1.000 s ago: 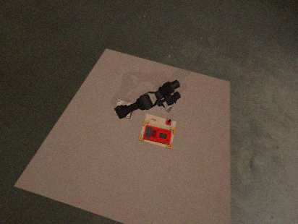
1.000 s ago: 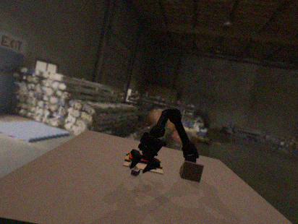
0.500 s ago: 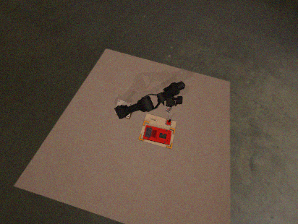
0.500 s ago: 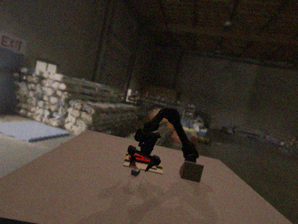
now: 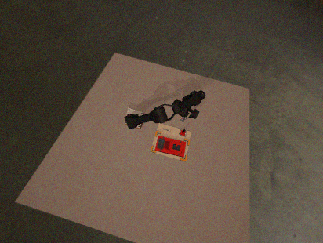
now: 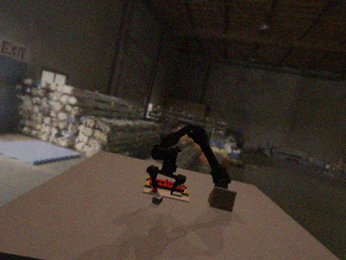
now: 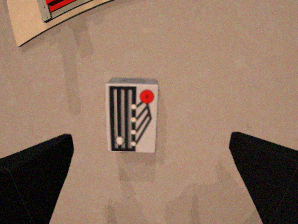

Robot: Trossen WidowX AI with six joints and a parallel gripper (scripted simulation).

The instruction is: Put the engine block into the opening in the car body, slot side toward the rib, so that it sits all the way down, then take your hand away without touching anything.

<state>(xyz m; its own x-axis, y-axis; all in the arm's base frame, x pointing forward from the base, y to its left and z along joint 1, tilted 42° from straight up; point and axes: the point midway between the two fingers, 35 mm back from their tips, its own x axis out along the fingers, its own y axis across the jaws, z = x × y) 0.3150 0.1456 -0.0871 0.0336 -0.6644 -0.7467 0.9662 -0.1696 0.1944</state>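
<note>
The engine block lies 2 cm ahead of my gripper tip, 1 cm to the right of it and 5 cm below it. Also, from my gripper tip: dark post 4 cm ahead, 12 cm to the right, 2 cm below.
</note>
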